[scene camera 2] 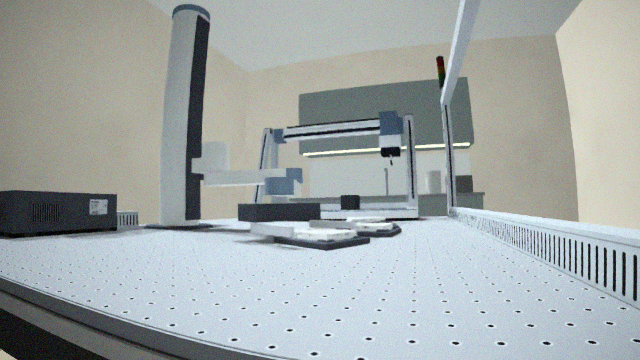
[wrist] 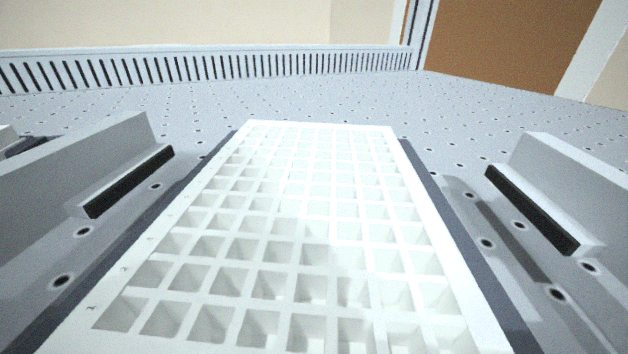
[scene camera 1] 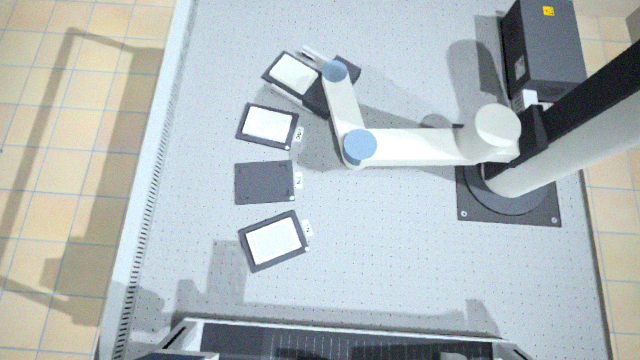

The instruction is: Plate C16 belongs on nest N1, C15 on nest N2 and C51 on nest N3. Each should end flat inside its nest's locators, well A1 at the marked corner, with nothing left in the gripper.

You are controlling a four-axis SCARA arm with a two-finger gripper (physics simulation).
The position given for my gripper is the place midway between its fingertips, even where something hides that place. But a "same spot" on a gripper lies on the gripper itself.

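Labels:
Gripper visible in scene camera 1 (pixel 288 66), also in the wrist view and scene camera 2. On my gripper, (wrist: pixel 82 174) and (scene camera 2: pixel 341 225) are the same spot.

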